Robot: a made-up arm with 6 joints.
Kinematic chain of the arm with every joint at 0, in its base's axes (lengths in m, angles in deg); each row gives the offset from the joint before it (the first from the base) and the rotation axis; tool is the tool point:
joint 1: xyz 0 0 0.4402 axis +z
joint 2: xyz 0 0 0 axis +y
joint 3: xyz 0 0 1.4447 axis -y
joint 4: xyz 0 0 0 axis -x
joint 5: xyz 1.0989 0 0 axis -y
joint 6: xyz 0 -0.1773 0 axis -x
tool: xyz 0 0 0
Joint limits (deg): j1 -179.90..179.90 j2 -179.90..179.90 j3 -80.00..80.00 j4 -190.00..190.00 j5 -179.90..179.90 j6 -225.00..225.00
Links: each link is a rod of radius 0.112 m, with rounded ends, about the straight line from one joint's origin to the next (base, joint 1, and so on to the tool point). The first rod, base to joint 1, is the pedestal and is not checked.
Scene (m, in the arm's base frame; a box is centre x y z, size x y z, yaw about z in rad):
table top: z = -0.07
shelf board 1: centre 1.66 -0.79 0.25 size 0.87 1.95 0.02 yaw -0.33
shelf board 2: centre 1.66 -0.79 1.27 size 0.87 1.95 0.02 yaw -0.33
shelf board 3: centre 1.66 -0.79 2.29 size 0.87 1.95 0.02 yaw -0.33
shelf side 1: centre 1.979 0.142 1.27 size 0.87 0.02 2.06 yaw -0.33
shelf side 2: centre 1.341 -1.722 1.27 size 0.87 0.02 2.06 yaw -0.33
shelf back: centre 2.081 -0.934 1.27 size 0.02 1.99 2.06 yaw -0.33
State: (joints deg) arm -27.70 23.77 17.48 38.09 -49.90 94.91
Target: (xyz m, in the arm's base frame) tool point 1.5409 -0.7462 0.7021
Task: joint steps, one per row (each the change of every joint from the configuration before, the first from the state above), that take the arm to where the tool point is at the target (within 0.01 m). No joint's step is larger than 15 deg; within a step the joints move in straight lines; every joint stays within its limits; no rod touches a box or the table.
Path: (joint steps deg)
1: -1.56 -8.11 -10.04 -1.46 0.00 0.00
2: -1.57 -8.10 -10.05 -1.47 0.00 0.00
3: -1.56 -8.11 -10.04 -1.46 0.00 0.00
4: 3.50 8.99 -11.65 -1.24 0.00 0.00
5: 3.51 8.99 -11.65 -1.23 0.00 0.00
6: 3.51 8.99 -11.64 -1.24 0.00 0.00
7: 0.30 5.11 12.15 1.63 0.00 0.00
8: 0.30 5.12 12.15 1.62 0.00 0.00
9: 0.31 5.12 12.15 1.62 0.00 0.00

